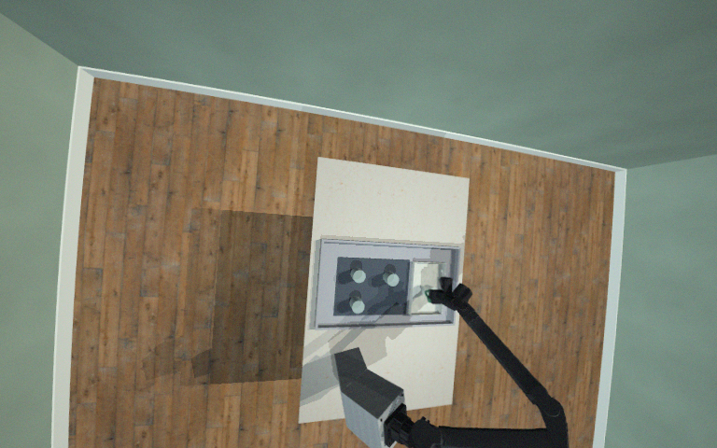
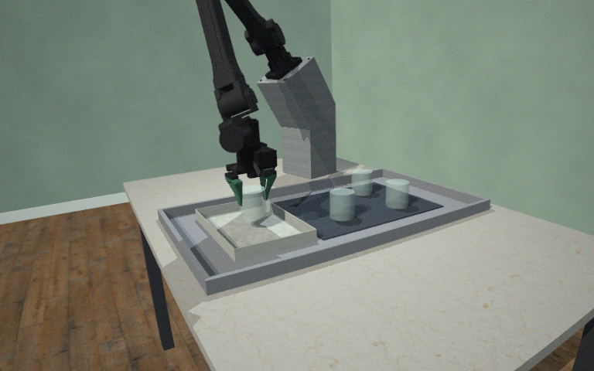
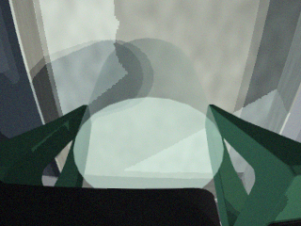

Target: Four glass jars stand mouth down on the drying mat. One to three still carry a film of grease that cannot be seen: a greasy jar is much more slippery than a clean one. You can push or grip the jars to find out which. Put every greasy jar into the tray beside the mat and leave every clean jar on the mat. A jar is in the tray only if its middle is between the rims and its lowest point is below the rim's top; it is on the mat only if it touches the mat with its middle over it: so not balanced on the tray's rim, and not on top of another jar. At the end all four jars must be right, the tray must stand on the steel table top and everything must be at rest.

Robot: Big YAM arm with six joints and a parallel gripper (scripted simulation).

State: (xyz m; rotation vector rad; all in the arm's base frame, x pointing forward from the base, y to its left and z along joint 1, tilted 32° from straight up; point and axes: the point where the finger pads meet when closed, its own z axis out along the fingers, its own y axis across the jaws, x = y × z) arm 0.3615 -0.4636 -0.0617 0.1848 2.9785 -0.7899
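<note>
Now: hand 70 mm above the pale tray and 10 mm to the left of it. From my hand the other things lie so: dark drying mat 300 mm to the left, 70 mm below, 50 mm ahead.
</note>
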